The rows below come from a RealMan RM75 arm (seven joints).
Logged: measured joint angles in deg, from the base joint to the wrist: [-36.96, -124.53, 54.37, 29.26, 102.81, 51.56, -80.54]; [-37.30, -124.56, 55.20, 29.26, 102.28, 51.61, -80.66]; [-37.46, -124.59, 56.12, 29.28, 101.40, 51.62, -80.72]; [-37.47, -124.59, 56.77, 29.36, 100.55, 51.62, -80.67]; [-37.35, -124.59, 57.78, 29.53, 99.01, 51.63, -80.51]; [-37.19, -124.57, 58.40, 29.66, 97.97, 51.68, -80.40]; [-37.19, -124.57, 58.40, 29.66, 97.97, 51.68, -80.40]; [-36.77, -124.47, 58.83, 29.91, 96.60, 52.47, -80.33]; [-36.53, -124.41, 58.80, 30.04, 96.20, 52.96, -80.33]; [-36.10, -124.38, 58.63, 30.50, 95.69, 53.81, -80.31]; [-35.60, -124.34, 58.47, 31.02, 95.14, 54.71, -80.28]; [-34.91, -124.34, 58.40, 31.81, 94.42, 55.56, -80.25]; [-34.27, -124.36, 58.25, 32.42, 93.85, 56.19, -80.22]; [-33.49, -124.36, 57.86, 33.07, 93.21, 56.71, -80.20]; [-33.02, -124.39, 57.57, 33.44, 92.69, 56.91, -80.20]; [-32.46, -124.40, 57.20, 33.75, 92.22, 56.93, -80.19]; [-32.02, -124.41, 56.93, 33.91, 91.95, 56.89, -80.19]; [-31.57, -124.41, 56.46, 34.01, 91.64, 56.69, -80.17]
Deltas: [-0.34, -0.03, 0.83, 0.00, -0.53, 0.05, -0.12]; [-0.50, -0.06, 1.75, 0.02, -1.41, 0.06, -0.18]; [-0.51, -0.06, 2.40, 0.10, -2.26, 0.06, -0.13]; [-0.39, -0.06, 3.41, 0.27, -3.80, 0.07, 0.03]; [-0.23, -0.04, 4.03, 0.40, -4.84, 0.12, 0.14]; [-0.23, -0.04, 4.03, 0.40, -4.84, 0.12, 0.14]; [0.19, 0.06, 4.46, 0.65, -6.21, 0.91, 0.21]; [0.43, 0.12, 4.43, 0.78, -6.61, 1.40, 0.21]; [0.86, 0.15, 4.26, 1.24, -7.12, 2.25, 0.23]; [1.36, 0.19, 4.10, 1.76, -7.67, 3.15, 0.26]; [2.05, 0.19, 4.03, 2.55, -8.39, 4.00, 0.29]; [2.69, 0.17, 3.88, 3.16, -8.96, 4.63, 0.32]; [3.47, 0.17, 3.49, 3.81, -9.60, 5.15, 0.34]; [3.94, 0.14, 3.20, 4.18, -10.12, 5.35, 0.34]; [4.50, 0.13, 2.83, 4.49, -10.59, 5.37, 0.35]; [4.94, 0.12, 2.56, 4.65, -10.86, 5.33, 0.35]; [5.39, 0.12, 2.09, 4.75, -11.17, 5.13, 0.37]
